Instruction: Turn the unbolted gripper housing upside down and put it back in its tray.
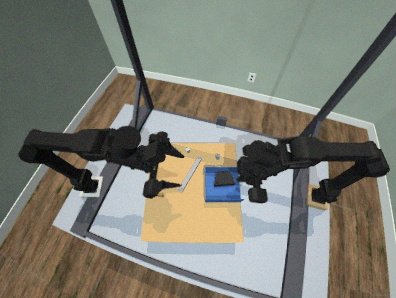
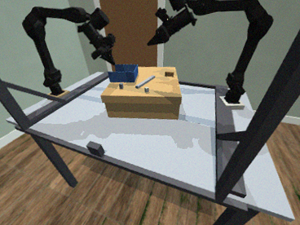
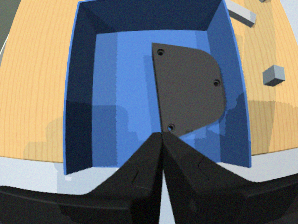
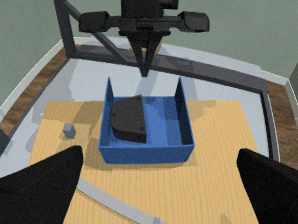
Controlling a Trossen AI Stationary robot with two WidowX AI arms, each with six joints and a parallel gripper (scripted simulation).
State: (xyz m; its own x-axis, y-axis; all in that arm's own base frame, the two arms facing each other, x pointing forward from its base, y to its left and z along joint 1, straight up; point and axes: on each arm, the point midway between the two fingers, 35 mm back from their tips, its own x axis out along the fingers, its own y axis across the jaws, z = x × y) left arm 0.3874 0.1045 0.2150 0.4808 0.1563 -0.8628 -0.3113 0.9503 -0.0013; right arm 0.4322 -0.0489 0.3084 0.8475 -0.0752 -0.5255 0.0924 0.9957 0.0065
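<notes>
Right now my left hand is 2 cm past the gripper housing, 6 cm to the left of it and 8 cm above it. Also, from my left hand: grey bar: 4 cm behind, 19 cm to the right, 10 cm below; then tray: 8 cm to the right, 9 cm below.
</notes>
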